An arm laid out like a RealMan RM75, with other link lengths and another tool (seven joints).
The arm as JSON. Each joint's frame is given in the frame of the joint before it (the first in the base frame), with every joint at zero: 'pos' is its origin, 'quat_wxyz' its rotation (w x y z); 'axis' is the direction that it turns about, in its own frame. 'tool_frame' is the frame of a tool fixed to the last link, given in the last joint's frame.
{
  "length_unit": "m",
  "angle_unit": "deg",
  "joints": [
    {
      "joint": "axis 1",
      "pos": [
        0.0,
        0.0,
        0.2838
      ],
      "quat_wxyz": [
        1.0,
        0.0,
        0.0,
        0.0
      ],
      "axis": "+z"
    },
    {
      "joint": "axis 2",
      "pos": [
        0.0,
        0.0,
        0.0
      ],
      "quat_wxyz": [
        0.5,
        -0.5,
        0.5,
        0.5
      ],
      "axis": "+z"
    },
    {
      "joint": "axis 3",
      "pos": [
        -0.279,
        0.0,
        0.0
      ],
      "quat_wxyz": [
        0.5,
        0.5,
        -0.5,
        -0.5
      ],
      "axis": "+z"
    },
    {
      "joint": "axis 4",
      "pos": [
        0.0,
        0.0,
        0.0
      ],
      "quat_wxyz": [
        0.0,
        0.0,
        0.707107,
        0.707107
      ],
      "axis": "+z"
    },
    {
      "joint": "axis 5",
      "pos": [
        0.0,
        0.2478,
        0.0
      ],
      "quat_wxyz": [
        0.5,
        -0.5,
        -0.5,
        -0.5
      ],
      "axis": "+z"
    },
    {
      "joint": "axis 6",
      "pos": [
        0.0,
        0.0,
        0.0
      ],
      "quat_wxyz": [
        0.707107,
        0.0,
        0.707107,
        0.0
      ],
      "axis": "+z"
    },
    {
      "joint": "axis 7",
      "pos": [
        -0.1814,
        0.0,
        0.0
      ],
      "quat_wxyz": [
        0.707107,
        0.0,
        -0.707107,
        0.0
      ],
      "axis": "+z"
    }
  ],
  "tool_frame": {
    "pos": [
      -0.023,
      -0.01,
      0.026
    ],
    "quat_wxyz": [
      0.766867,
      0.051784,
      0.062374,
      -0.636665
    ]
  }
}
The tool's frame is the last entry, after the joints.
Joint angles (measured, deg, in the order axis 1, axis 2, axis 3, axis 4, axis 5, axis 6, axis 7), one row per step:
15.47, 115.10, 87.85, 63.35, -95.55, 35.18, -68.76
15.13, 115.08, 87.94, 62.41, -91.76, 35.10, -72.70
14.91, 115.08, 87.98, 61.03, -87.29, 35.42, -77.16
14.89, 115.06, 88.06, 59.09, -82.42, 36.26, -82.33
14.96, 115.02, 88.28, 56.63, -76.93, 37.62, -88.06
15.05, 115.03, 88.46, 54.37, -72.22, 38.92, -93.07
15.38, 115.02, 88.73, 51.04, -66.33, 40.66, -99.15
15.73, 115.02, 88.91, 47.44, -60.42, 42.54, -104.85
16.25, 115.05, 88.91, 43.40, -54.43, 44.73, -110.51
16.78, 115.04, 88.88, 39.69, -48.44, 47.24, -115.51
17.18, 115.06, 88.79, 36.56, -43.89, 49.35, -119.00
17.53, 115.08, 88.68, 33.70, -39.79, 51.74, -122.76
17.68, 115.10, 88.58, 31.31, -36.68, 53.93, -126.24
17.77, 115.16, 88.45, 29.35, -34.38, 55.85, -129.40
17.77, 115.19, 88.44, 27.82, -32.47, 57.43, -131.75
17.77, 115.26, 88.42, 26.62, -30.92, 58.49, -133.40
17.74, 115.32, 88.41, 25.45, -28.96, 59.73, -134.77
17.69, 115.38, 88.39, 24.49, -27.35, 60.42, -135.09
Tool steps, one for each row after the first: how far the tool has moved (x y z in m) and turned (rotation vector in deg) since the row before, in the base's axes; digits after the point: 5 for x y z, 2 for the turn. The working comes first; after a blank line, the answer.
Tool pose at each row, in the base's axes (x y z in m, rotation vector in deg; the steps are taken from these numbers as rounded here):
0.28734, 0.45888, -0.03194, -130.38, 63.52, 18.28
0.28922, 0.45804, -0.03137, -130.33, 62.85, 19.77
0.29119, 0.45647, -0.03237, -130.52, 62.37, 21.49
0.29385, 0.45447, -0.03444, -131.05, 61.65, 23.11
0.29742, 0.45212, -0.03627, -131.52, 60.99, 25.13
0.30063, 0.45007, -0.03762, -131.73, 60.28, 26.96
0.30627, 0.44797, -0.03880, -131.53, 59.70, 29.26
0.31319, 0.44540, -0.03960, -130.81, 59.57, 31.70
0.32057, 0.44232, -0.04086, -129.87, 59.47, 34.14
0.32571, 0.44023, -0.03940, -128.45, 59.32, 37.25
0.33130, 0.43766, -0.03820, -126.99, 59.61, 39.58
0.33534, 0.43501, -0.03600, -125.78, 58.80, 41.62
0.33953, 0.43157, -0.03378, -124.85, 57.52, 42.83
0.34269, 0.42806, -0.03231, -124.27, 55.92, 43.47
0.34577, 0.42522, -0.02992, -123.47, 54.82, 44.14
0.34868, 0.42305, -0.02823, -122.62, 54.29, 44.62
0.35129, 0.42120, -0.02512, -121.33, 54.06, 45.70
0.35494, 0.41954, -0.02300, -119.95, 54.94, 46.68

0.00188, -0.00084, 0.00057, 0.63, 0.76, 0.73
0.00197, -0.00157, -0.00100, 0.39, 1.05, 0.76
0.00266, -0.00200, -0.00207, 0.17, 0.96, 1.02
0.00357, -0.00235, -0.00183, 0.25, 1.25, 1.06
0.00321, -0.00205, -0.00135, 0.43, 1.07, 0.93
0.00564, -0.00210, -0.00118, 0.77, 1.38, 0.80
0.00692, -0.00257, -0.00080, 1.01, 1.58, 0.36
0.00738, -0.00308, -0.00126, 1.15, 1.58, 0.25
0.00514, -0.00209, 0.00146, 1.62, 2.00, 0.25
0.00559, -0.00257, 0.00120, 1.32, 1.63, -0.21
0.00404, -0.00265, 0.00220, 1.58, 1.08, 0.43
0.00419, -0.00344, 0.00222, 1.48, 0.36, 0.59
0.00316, -0.00351, 0.00147, 1.29, -0.14, 0.77
0.00308, -0.00284, 0.00239, 1.23, 0.06, 0.42
0.00291, -0.00217, 0.00169, 0.98, 0.13, 0.03
0.00261, -0.00185, 0.00311, 1.24, 0.67, -0.14
0.00365, -0.00166, 0.00212, 0.76, 1.02, -0.81

